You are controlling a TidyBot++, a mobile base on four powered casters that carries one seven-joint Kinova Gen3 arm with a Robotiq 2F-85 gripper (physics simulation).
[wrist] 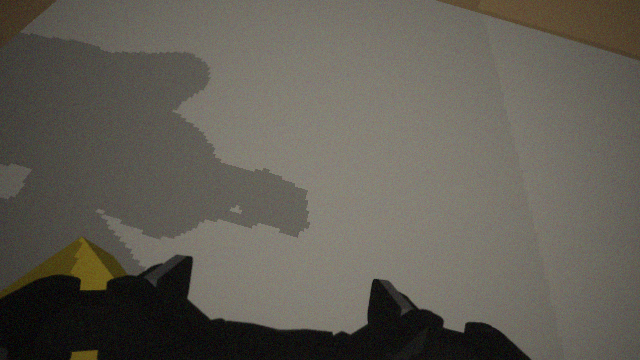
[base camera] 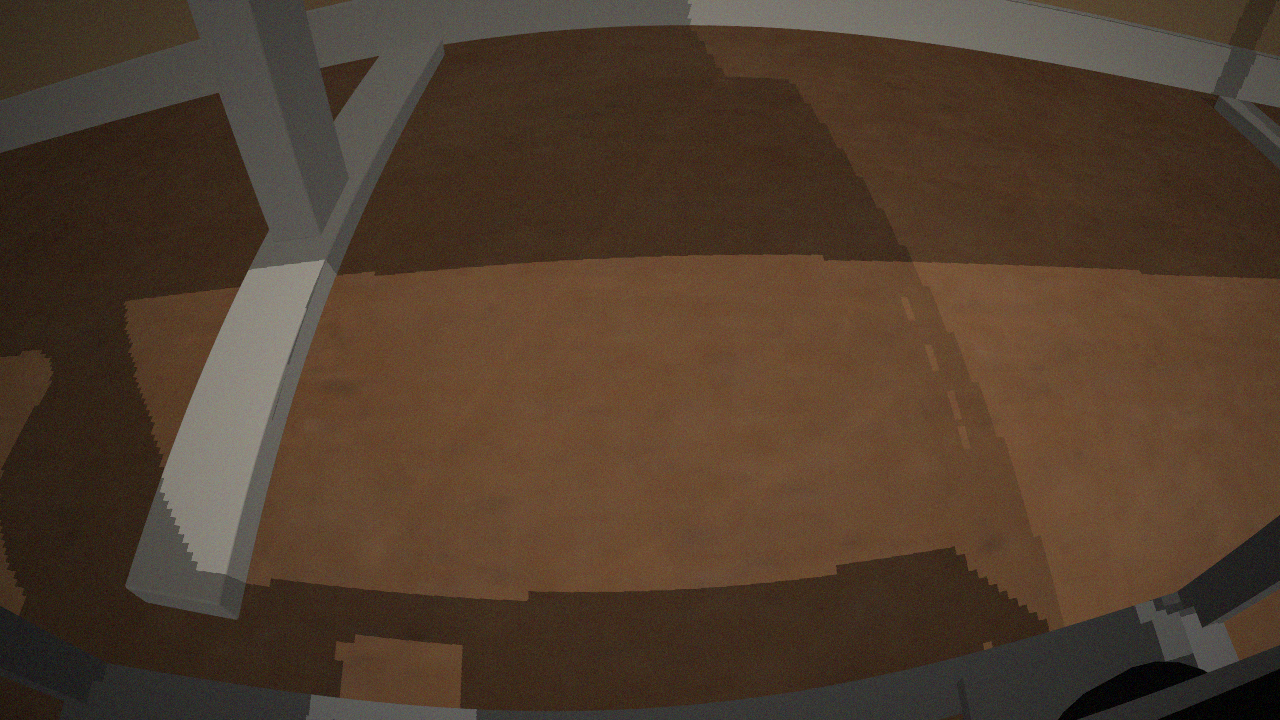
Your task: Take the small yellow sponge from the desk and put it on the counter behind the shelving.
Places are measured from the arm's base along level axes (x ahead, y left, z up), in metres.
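Pixels of known places: gripper, fingertip midpoint: (wrist: 282,288).
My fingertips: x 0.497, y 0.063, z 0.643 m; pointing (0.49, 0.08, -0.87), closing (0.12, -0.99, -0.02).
Note:
Behind a point stands the place of what it marks.
The yellow sponge (wrist: 92,265) {y 0.176, x 0.491, z 0.598 m} is on the white desk top (wrist: 400,150) {y -0.012, x 0.663, z 0.553 m}, at the lower left of the wrist view. It is partly hidden behind the left part of my gripper (wrist: 281,272) {y 0.063, x 0.497, z 0.643 m}, outside the space between the fingers. One corner of it points up in the picture, and a bit of yellow also shows through a gap in the gripper lower down. My gripper is open, with white desk surface showing between its fingertips. The counter and the shelving cannot be made out.
In the base camera view, a grey-white desk leg with a foot (base camera: 246,402) stands on the brown floor (base camera: 626,402) {y 0.000, x 0.365, z -0.397 m} at the left. A pale horizontal beam (base camera: 850,22) {y -0.317, x 0.934, z -0.379 m} crosses the top. Part of the robot's base (base camera: 805,685) {y -0.053, x 0.151, z -0.287 m} borders the bottom. Shadows fall on floor and desk.

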